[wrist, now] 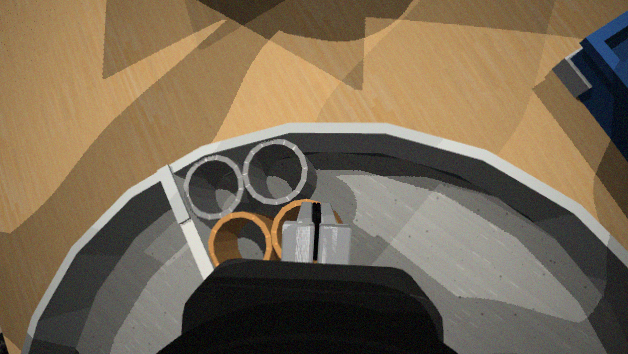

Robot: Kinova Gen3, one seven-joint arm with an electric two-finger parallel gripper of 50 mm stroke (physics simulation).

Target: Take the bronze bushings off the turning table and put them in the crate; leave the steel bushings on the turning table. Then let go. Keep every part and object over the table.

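Places are measured from the arm's base along level axes (x ahead, y left, z up), in metres.
Where they show: gripper, fingertip midpoint: (315, 222).
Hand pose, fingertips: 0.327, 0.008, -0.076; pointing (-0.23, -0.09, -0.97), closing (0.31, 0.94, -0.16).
Each offset is from my fingertips to the centre of the thing, as dx, dy, dz. "spot": to the spot under its first point. Level surfaces: height alone.
My gripper (315, 222) is shut, its black pads meeting with no bushing visible between them. Its fingers stand in front of the right bronze bushing @[+0.005, -0.007, -0.020] (277, 225) and hide part of its ring; whether they touch it I cannot tell. The left bronze bushing @[+0.001, -0.046, -0.020] (240, 216) stands upright beside it, its lower part hidden by the gripper body. Two steel bushings @[-0.036, -0.054, -0.020] (215, 157) @[-0.034, -0.015, -0.020] (276, 143) stand upright just behind them, close to the wall of the turning table @[dz +0.002] (345, 128). A corner of the blue crate @[spot: -0.061, +0.221, -0.041] (607, 47) shows at the upper right.
A white divider bar @[spot: -0.004, -0.071, +0.002] (196, 247) runs across the turning table just left of the bushings. A grey block @[spot: -0.057, +0.215, -0.078] (571, 76) sits against the crate's near side. The wooden table (300, 75) lies beyond the turning table's raised rim, with shadows across it.
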